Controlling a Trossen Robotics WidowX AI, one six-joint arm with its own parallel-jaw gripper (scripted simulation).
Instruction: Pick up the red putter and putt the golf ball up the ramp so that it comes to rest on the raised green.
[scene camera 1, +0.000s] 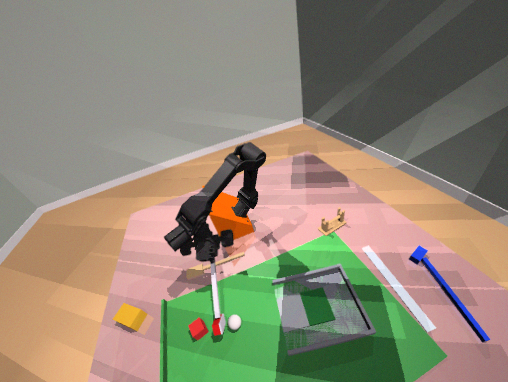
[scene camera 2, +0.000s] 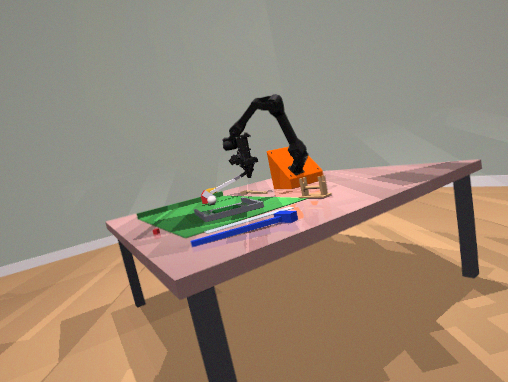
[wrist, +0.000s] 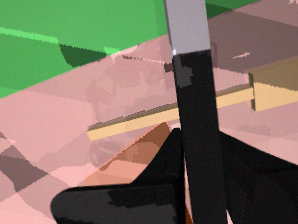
My gripper (scene camera 1: 214, 255) carries a red putter. Further things: a blue putter (scene camera 1: 417, 256), a white bar (scene camera 1: 414, 308) and a green mat (wrist: 46, 46).
The blue putter is seen too in scene camera 2 (scene camera 2: 282, 216). My gripper is seen too in the wrist view (wrist: 190, 133). The wrist view misses the blue putter: it is out of frame. The wrist view does not show the white bar: it is out of frame.
